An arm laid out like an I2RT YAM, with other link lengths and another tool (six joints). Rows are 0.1 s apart.
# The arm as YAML. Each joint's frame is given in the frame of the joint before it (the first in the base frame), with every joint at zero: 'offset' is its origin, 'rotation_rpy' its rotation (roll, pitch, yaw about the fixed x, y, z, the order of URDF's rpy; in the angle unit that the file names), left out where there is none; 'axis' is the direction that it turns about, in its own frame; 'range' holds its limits. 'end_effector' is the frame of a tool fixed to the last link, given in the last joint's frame.
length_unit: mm
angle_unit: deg
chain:
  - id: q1
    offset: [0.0, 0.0, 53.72]
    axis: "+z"
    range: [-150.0, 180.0]
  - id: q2
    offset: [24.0, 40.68, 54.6]
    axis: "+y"
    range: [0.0, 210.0]
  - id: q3
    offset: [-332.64, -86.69, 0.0]
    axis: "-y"
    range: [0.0, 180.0]
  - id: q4
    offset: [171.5, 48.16, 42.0]
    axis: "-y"
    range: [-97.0, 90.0]
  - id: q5
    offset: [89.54, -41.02, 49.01]
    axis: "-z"
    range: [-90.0, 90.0]
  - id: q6
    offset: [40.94, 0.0, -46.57]
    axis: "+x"
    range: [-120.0, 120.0]
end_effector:
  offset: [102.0, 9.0, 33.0]
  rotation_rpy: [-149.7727, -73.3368, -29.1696]
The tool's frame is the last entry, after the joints.
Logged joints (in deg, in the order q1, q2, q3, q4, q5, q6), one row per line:
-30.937 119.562 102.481 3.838 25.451 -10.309
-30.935 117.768 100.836 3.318 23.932 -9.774
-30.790 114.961 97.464 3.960 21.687 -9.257
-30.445 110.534 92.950 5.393 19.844 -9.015
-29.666 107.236 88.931 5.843 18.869 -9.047
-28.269 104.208 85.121 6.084 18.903 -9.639
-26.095 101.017 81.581 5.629 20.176 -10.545
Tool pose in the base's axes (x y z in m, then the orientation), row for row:
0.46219 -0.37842 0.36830 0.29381 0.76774 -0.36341 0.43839
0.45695 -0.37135 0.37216 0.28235 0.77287 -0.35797 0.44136
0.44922 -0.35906 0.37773 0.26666 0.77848 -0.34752 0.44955
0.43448 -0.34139 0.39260 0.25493 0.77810 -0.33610 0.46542
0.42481 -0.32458 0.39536 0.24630 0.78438 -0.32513 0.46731
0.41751 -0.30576 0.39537 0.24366 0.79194 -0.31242 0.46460
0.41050 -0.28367 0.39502 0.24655 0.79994 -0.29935 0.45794
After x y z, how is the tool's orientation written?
As a quaternion, w x y z.
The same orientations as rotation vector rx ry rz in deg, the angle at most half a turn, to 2 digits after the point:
117.13 -55.44 66.88
118.59 -54.93 67.72
120.41 -53.75 69.53
121.07 -52.30 72.42
122.60 -50.82 73.04
123.95 -48.90 72.72
125.01 -46.78 71.57

